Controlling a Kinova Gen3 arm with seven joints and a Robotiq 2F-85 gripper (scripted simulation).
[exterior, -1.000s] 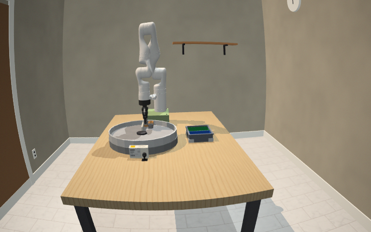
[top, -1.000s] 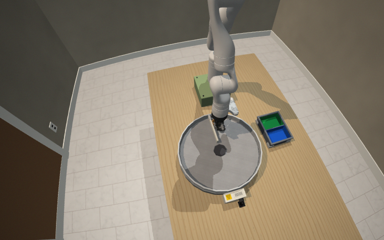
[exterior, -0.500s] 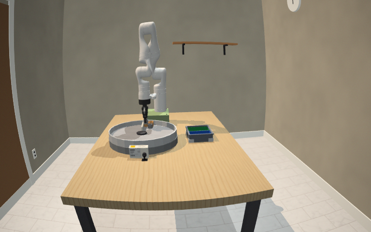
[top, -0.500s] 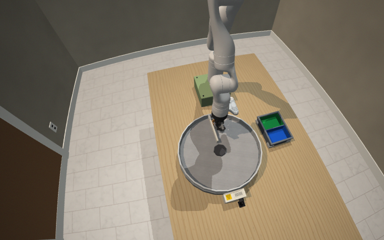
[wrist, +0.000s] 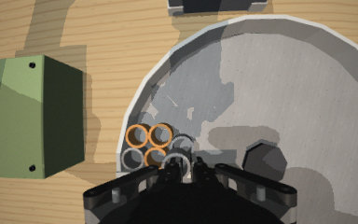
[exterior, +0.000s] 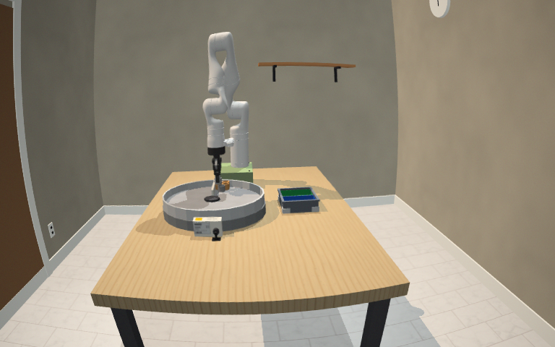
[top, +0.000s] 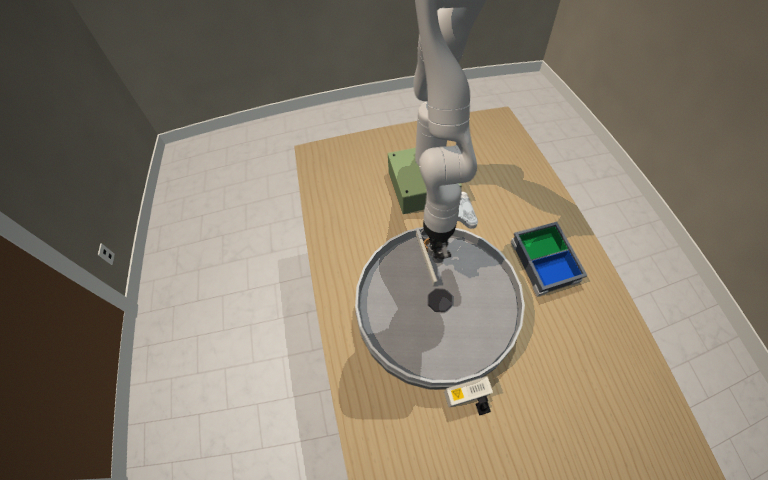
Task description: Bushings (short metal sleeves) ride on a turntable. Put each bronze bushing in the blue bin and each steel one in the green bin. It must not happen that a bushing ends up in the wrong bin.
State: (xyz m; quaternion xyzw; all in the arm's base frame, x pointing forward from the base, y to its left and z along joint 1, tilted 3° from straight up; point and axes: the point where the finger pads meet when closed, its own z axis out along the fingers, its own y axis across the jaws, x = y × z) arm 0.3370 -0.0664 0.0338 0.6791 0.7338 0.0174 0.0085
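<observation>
Now: the blue bin 330 mm to the left of my hand, 80 mm below it and 40 mm ahead of it. Round my hand: turntable 120 mm ahead, 60 mm below, 10 mm to the right.
</observation>
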